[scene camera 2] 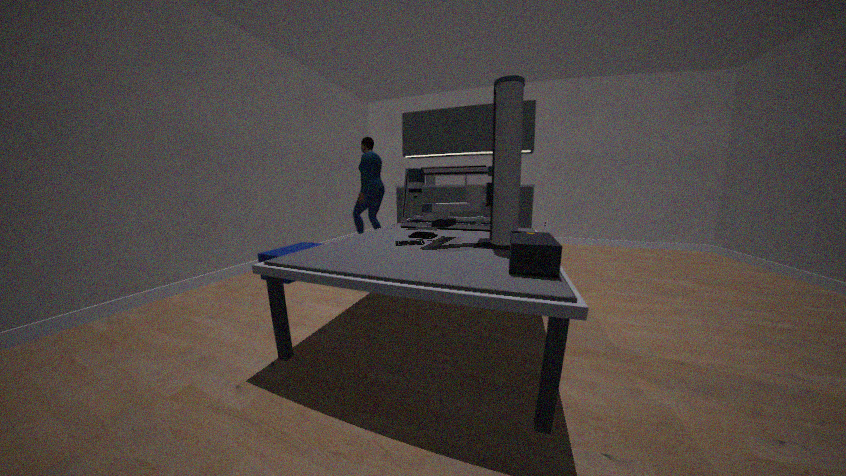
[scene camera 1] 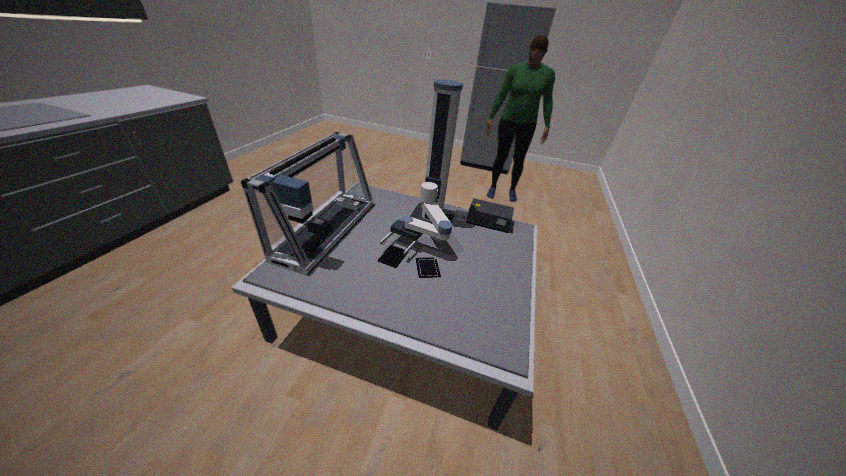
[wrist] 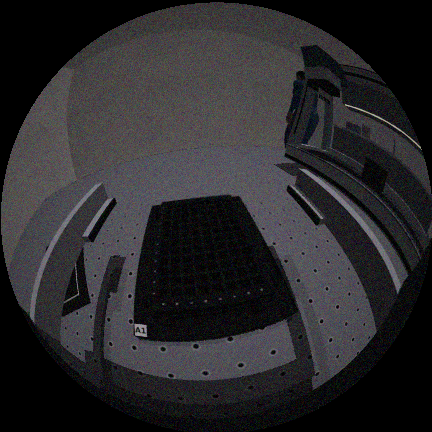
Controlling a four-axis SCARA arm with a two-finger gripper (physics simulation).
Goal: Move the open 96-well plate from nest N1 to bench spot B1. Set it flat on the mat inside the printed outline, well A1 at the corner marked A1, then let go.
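Places are measured from the arm's base along level axes (x right, y down, z ahead), in centimetres.
Pixels of known places: gripper, between the fingertips: [scene camera 2: 422, 225] [scene camera 1: 392, 247] [wrist: 198, 179]; arm's base, origin of its link: [scene camera 2: 503, 246].
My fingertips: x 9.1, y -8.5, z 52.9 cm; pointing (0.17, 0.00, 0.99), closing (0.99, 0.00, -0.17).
Ahead of a thing's pixels: the offset from my fingertips to its middle. "pt": to the spot under its first point.
The black open 96-well plate {dy +5.4, dx -0.3, dz -0.7 cm} [scene camera 1: 392, 255] [wrist: 210, 250] lies flat at nest N1, with its well grid upward. A white A1 label shows at its near left corner in the wrist view. My gripper [scene camera 1: 395, 249] [wrist: 198, 179] is open and empty. Its two fingers stand wide apart, one beyond each long side of the plate, with a gap on both sides. The black mat of spot B1 {pt dy +7.1, dx -22.4, dz +0.3 cm} [scene camera 1: 427, 267] [scene camera 2: 409, 242] [wrist: 84, 296] bears a pale printed outline and lies beside the nest, to the left in the wrist view. Its A1 mark cannot be made out.
A gantry frame [scene camera 1: 258, 222] [scene camera 2: 455, 169] with a blue-grey head {pt dy -38.6, dx +41.4, dz +24.9 cm} [scene camera 1: 291, 192] stands on the table's left in scene camera 1. The arm's column [scene camera 1: 446, 133] [scene camera 2: 508, 159] and a dark box [scene camera 1: 491, 214] [scene camera 2: 535, 254] stand at the back. A person in green [scene camera 1: 523, 94] stands behind the table.
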